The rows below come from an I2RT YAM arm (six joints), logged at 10 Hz.
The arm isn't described. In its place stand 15 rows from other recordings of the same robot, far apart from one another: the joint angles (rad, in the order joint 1, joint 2, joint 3, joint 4, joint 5, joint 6), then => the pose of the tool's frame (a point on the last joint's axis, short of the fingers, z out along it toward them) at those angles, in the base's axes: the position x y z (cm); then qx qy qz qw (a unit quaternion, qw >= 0).
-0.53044, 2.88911, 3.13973, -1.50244, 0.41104, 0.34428 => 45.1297, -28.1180, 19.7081, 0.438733, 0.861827, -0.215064, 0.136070
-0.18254, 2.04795, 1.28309, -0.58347, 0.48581, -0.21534 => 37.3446, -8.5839, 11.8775, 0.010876, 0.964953, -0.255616, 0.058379
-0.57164, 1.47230, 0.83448, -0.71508, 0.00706, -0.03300 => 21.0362, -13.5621, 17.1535, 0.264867, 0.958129, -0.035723, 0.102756
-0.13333, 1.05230, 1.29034, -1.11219, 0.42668, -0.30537 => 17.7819, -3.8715, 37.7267, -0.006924, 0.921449, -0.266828, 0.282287
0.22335, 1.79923, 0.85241, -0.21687, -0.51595, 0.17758 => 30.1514, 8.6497, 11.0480, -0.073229, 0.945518, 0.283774, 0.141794
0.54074, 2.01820, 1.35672, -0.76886, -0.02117, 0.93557 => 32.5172, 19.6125, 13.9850, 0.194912, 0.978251, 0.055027, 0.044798
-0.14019, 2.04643, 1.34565, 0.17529, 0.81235, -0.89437 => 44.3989, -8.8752, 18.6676, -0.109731, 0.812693, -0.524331, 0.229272
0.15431, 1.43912, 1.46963, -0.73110, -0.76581, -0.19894 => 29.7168, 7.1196, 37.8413, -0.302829, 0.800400, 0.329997, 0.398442
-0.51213, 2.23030, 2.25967, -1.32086, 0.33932, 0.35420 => 39.0423, -23.3073, 28.5907, 0.431024, 0.876035, -0.177505, 0.123584
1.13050, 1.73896, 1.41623, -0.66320, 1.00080, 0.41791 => 18.3542, 31.9248, 27.5259, -0.163420, 0.835620, -0.151626, 0.502038
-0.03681, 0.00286, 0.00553, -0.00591, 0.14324, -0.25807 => 10.9811, -0.9129, 17.4556, -0.027785, 0.707694, -0.153576, 0.689065
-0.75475, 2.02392, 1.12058, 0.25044, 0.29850, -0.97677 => 29.8887, -29.5478, 12.9952, -0.032746, 0.888393, -0.420029, 0.182376
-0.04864, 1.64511, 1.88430, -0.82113, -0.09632, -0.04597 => 35.4578, -1.3832, 43.2958, -0.021671, 0.879249, 0.019915, 0.475452
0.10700, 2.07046, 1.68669, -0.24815, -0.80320, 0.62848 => 47.0334, 7.6283, 25.0815, 0.040759, 0.838707, 0.474995, 0.263227
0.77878, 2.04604, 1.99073, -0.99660, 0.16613, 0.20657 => 31.9339, 30.6870, 29.9862, -0.251412, 0.930054, 0.050267, 0.263183
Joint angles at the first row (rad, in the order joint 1, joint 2, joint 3, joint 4, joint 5, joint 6):
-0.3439, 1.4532, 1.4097, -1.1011, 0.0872, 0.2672
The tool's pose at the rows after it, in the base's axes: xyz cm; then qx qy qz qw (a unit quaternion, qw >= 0):
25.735, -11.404, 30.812, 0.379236, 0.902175, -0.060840, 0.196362
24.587, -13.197, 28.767, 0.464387, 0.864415, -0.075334, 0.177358
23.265, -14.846, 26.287, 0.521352, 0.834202, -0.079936, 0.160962
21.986, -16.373, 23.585, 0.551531, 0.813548, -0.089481, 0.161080
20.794, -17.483, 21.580, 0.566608, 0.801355, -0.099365, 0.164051
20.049, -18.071, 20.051, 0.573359, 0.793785, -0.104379, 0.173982
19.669, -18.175, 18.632, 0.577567, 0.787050, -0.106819, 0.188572
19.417, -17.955, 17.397, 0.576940, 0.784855, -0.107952, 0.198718
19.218, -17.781, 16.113, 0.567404, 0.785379, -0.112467, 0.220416
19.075, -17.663, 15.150, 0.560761, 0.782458, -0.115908, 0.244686
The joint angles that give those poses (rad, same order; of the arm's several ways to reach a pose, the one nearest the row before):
-0.4023, 1.4532, 1.3453, -1.0649, 0.1177, 0.3698
-0.4729, 1.4532, 1.2697, -1.0305, 0.1554, 0.4850
-0.5472, 1.4533, 1.1759, -0.9687, 0.1616, 0.5434
-0.6182, 1.4532, 1.0672, -0.8535, 0.1696, 0.5449
-0.6762, 1.4532, 0.9840, -0.7563, 0.1761, 0.5240
-0.7105, 1.4532, 0.9172, -0.6640, 0.1757, 0.5075
-0.7227, 1.4532, 0.8524, -0.5678, 0.1757, 0.5076
-0.7227, 1.4532, 0.7956, -0.4900, 0.1760, 0.5072
-0.7227, 1.4532, 0.7292, -0.3763, 0.1764, 0.4862
-0.7231, 1.4536, 0.6735, -0.2683, 0.1753, 0.4736

